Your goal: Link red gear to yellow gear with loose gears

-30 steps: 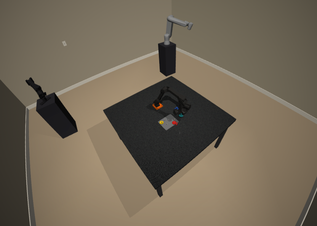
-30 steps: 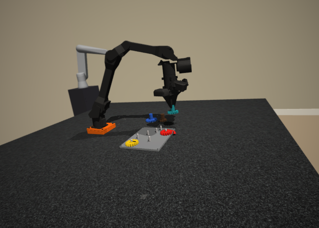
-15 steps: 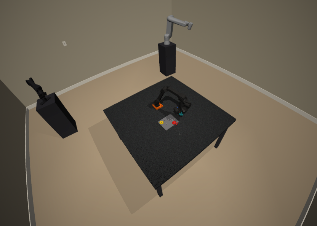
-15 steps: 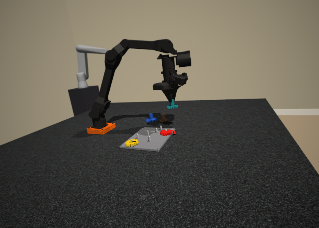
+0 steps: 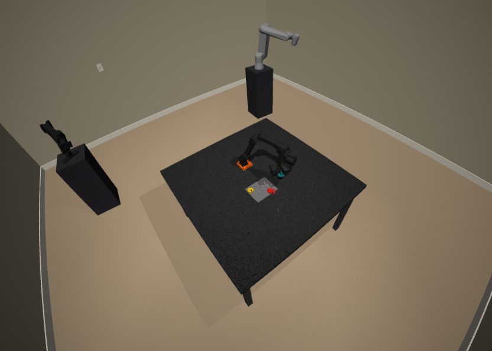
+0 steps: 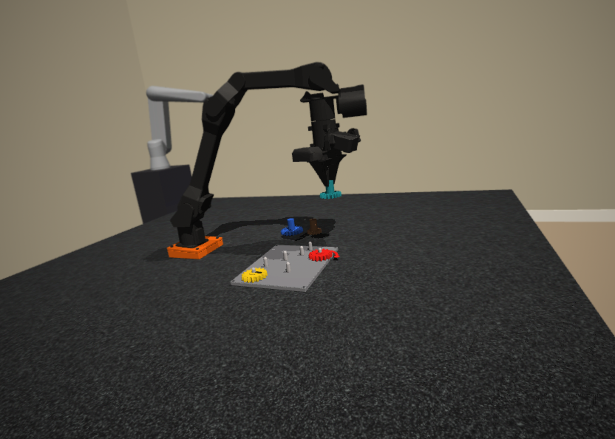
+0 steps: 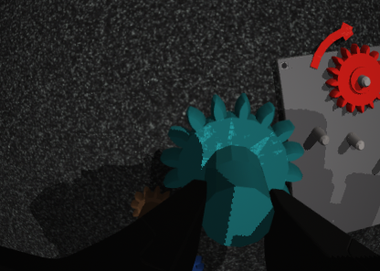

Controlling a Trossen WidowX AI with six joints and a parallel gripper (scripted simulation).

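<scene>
Now: the red gear 140 mm below my gripper tip, 110 mm to the right of it and 10 mm ahead of it. Round my gripper tip: teal gear: 10 mm below; then yellow gear: 230 mm to the right, 140 mm below, 90 mm behind; then brown gear: 140 mm below, 90 mm behind, 70 mm to the left.
</scene>
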